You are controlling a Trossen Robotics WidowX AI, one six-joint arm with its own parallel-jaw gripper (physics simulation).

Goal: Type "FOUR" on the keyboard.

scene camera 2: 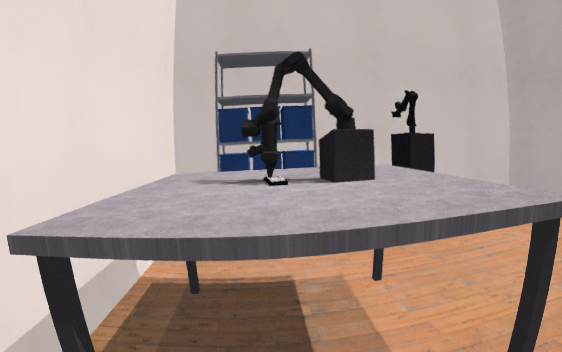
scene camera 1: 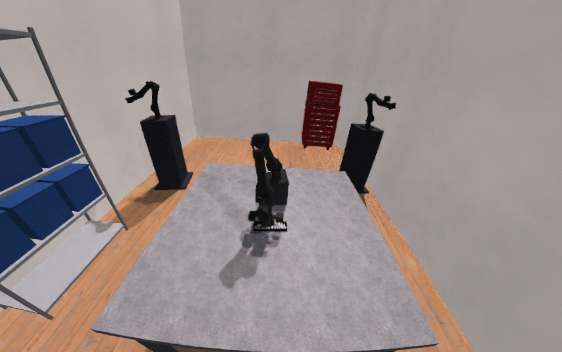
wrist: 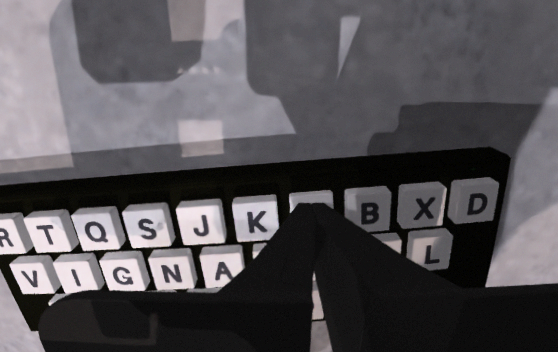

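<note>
The black keyboard with white letter keys lies flat on the grey table. My gripper is shut and empty, pointing down. In the wrist view its tips are over the front of a key between the K key and the B key; that key's letter is hidden. The tips look very near or on it; contact is unclear. The R key is cut by the left edge. The fingers hide the F and O keys.
The arm's black base block stands on the table behind the keyboard. Away from the table are a shelf rack with blue bins, a red cabinet and two other arms on black pedestals.
</note>
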